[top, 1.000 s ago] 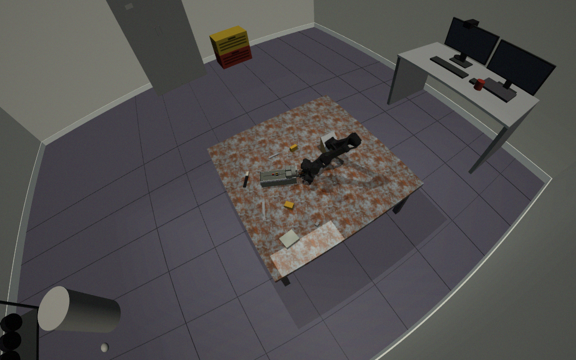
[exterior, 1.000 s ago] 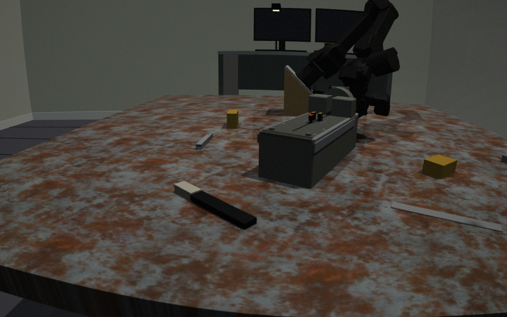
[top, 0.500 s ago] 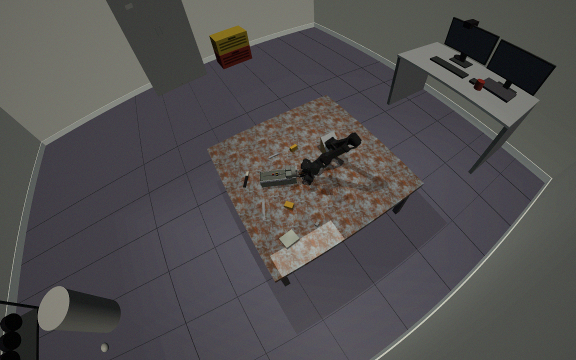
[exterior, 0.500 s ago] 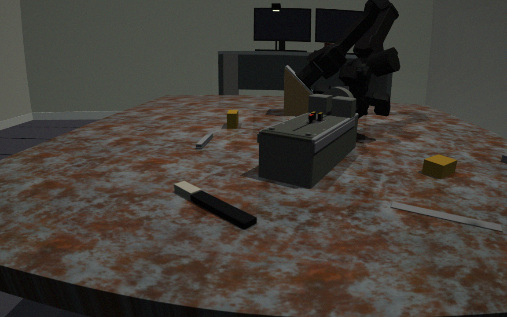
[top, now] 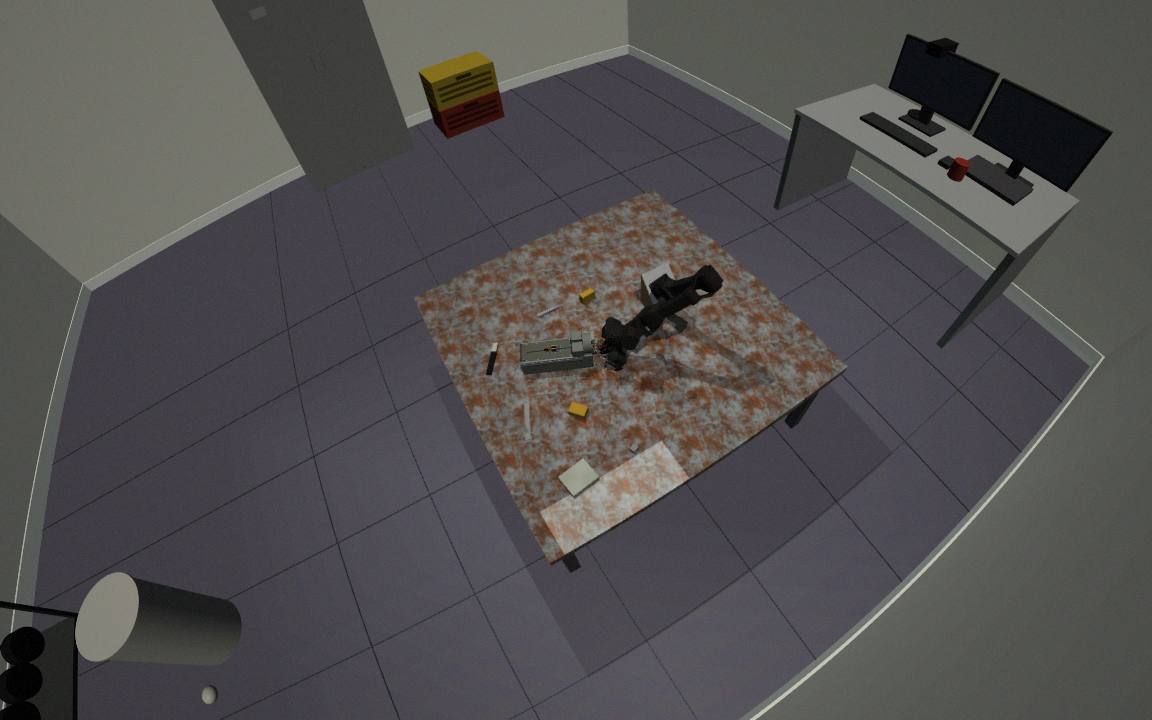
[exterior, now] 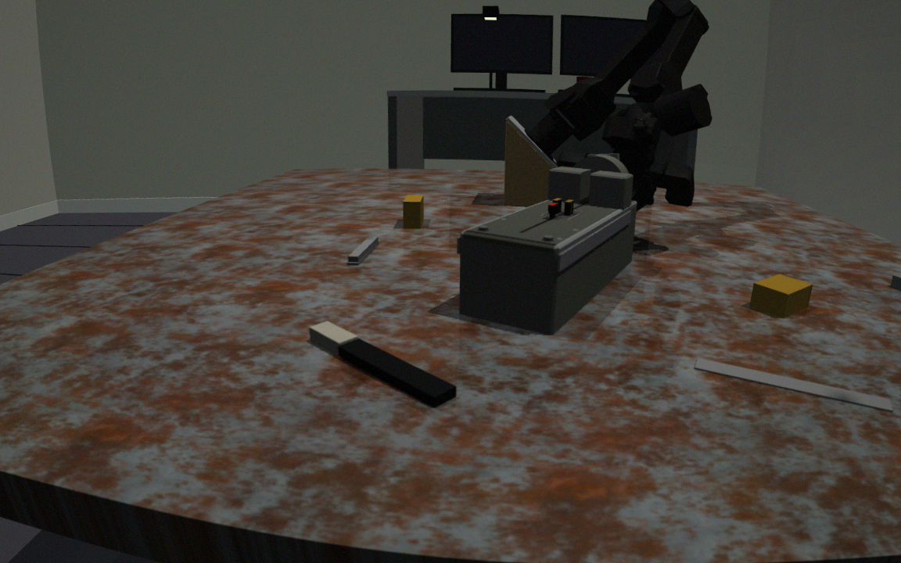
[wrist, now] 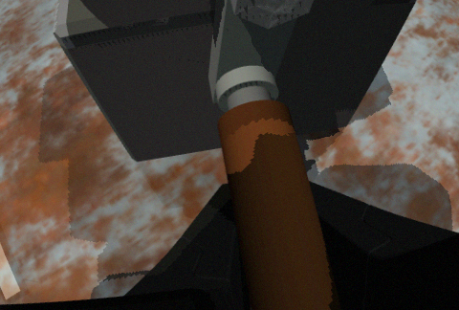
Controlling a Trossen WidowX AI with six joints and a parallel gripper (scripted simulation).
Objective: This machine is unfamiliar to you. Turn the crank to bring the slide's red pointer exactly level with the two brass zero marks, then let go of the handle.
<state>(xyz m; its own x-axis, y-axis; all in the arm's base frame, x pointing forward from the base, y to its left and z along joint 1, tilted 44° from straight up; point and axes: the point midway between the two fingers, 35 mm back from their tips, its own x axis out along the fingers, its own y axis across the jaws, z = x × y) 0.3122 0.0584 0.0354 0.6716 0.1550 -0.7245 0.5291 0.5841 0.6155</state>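
Now: the brown crank handle 3 cm above my gripper tip, 1 cm to the left of it and 1 cm behind it. From my gripper tip the other things lie so: red pointer (17 cm ahead, 10 cm to the right, 5 cm above); then small grey bar (31 cm to the right, 3 cm below, 3 cm ahead); then grey strip (36 cm ahead, 6 cm to the left, 3 cm below).
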